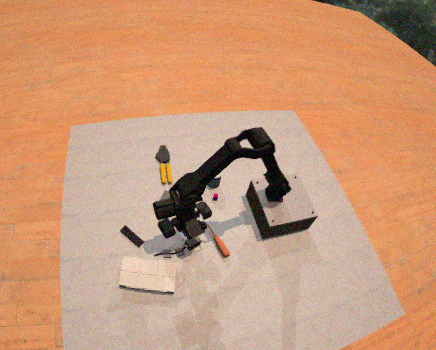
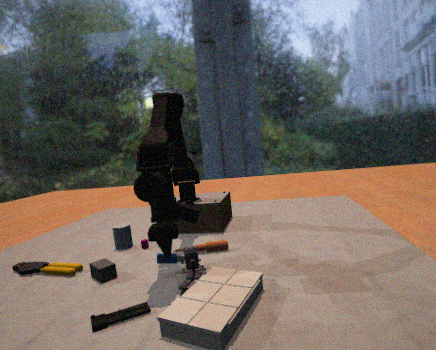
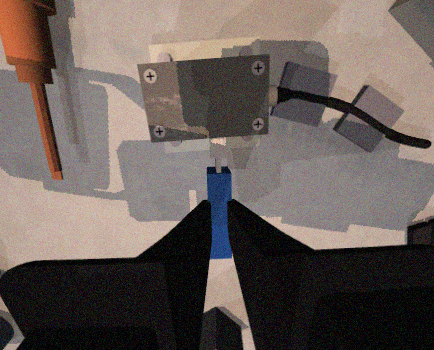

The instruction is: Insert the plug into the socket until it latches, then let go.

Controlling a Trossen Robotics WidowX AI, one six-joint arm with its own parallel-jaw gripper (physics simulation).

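Seen in the pictures: gripper, fingertip midpoint: point(image 1: 184, 230) point(image 2: 168, 256) point(image 3: 218, 207); arm's base, link origin: point(image 1: 274, 195).
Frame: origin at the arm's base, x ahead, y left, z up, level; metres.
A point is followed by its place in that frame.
Note:
The plug point(image 2: 166, 258) {x 0.353, y 0.114, z -0.070 m} point(image 3: 219, 220) {x 0.347, y 0.113, z -0.062 m} has a long blue body and a thin pale stem with a small clear head at its front. My gripper point(image 3: 218, 207) {x 0.345, y 0.116, z -0.069 m} is shut on the blue body, one fingertip on each side. The socket point(image 2: 191, 260) {x 0.340, y 0.174, z -0.076 m} point(image 3: 205, 100) {x 0.314, y 0.160, z -0.060 m} is a dark grey box with a screw at each top corner, and a black cable point(image 3: 345, 104) {x 0.387, y 0.197, z -0.098 m} leaves its side. The plug's head is in line with the socket's near side and reaches its edge, partly hidden under the top plate. How deep it sits cannot be told. The stem and blue body are outside the socket.
An orange screwdriver point(image 1: 221, 245) {x 0.212, y 0.174, z -0.077 m} point(image 2: 212, 246) {x 0.221, y 0.178, z -0.086 m} point(image 3: 25, 40) {x 0.228, y 0.144, z -0.083 m} lies close beside the socket. A tiled block point(image 1: 147, 274) {x 0.477, y 0.294, z -0.070 m} point(image 2: 215, 305) {x 0.515, y 0.306, z -0.070 m} and a black bar point(image 1: 132, 236) {x 0.540, y 0.132, z -0.100 m} point(image 2: 120, 316) {x 0.553, y 0.141, z -0.093 m} lie nearby. Yellow-handled pliers point(image 1: 164, 165) {x 0.429, y -0.209, z -0.084 m} point(image 2: 62, 268) {x 0.431, y -0.152, z -0.085 m}, a dark cube point(image 2: 103, 270) {x 0.433, y -0.009, z -0.075 m}, a grey cylinder point(image 2: 122, 237) {x 0.236, y -0.117, z -0.065 m} and a magenta piece point(image 1: 215, 196) {x 0.215, y -0.049, z -0.081 m} point(image 2: 144, 244) {x 0.220, y -0.049, z -0.090 m} also stand around.

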